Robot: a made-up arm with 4 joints. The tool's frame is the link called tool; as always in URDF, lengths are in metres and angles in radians. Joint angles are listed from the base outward.
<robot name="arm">
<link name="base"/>
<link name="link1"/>
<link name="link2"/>
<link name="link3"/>
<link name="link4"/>
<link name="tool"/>
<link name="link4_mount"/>
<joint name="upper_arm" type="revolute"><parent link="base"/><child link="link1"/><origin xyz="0 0 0.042" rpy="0 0 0"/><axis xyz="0 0 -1"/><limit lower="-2.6" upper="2.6"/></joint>
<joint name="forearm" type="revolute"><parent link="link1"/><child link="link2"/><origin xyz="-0.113 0.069 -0.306" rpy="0 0 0"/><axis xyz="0 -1 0"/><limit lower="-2.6" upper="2.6"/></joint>
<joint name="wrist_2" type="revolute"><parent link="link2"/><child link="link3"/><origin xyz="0.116 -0.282 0.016" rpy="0 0 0"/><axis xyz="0 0 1"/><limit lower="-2.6" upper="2.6"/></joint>
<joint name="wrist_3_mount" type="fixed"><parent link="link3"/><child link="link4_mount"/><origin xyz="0.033 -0.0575 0.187" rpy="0 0 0"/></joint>
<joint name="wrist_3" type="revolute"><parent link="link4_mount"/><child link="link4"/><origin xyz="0.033 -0.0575 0.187" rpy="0 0 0"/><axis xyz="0 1 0"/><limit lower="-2.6" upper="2.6"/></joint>
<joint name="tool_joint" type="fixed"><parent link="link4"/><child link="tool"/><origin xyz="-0.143 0.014 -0.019" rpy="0 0 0"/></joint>
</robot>
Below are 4 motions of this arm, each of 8 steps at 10 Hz.
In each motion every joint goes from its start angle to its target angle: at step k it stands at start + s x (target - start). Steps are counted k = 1, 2, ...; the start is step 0. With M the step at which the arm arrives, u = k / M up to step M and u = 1 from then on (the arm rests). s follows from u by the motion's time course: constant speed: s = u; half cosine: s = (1 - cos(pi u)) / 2; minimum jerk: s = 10 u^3 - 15 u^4 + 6 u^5.
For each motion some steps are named. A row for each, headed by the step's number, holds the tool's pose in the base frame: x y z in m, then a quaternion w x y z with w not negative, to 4 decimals.
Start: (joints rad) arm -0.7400 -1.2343 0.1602 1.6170
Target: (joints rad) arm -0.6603 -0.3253 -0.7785 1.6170
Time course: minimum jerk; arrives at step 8
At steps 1, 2, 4, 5, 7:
1: 0.5392 0.0783 -0.2529 0.1156 -0.3692 0.9142 0.1210
2: 0.5388 0.0667 -0.2010 0.1673 -0.3580 0.9135 0.0969
4: 0.4845 -0.0175 0.0196 0.3859 -0.2569 0.8860 -0.0088
5: 0.4173 -0.0827 0.1226 0.4908 -0.1670 0.8529 -0.0625
7: 0.3129 -0.1658 0.2109 0.5872 -0.0401 0.8003 -0.1146

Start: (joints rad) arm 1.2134 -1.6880 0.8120 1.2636
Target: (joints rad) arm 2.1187 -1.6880 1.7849 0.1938
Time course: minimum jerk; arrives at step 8
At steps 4, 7, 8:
4: -0.3218 -0.3023 -0.5166 0.5869 0.7388 0.2945 0.1518
7: -0.3635 -0.0858 -0.5397 0.6797 0.7056 -0.1969 -0.0367
8: -0.3620 -0.0792 -0.5403 0.6791 0.7011 -0.2132 -0.0428

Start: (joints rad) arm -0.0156 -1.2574 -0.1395 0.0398
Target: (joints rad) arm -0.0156 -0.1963 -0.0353 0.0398
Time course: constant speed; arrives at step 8
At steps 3, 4, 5, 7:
3: 0.1958 -0.3027 -0.0398 0.8998 -0.0234 0.4339 -0.0390
4: 0.1644 -0.3043 -0.0023 0.9268 -0.0176 0.3735 -0.0339
5: 0.1284 -0.3060 0.0307 0.9498 -0.0126 0.3114 -0.0284
7: 0.0453 -0.3095 0.0817 0.9829 -0.0049 0.1832 -0.0162

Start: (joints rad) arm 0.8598 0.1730 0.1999 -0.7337
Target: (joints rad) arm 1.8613 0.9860 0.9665 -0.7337
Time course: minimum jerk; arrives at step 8
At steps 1, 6, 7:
1: -0.2800 -0.1601 0.0317 0.8502 -0.1612 -0.4118 -0.2855
6: -0.2515 0.2745 0.0485 0.7234 -0.5304 -0.3927 -0.2027
7: -0.2173 0.3124 0.0445 0.7161 -0.5667 -0.3604 -0.1903

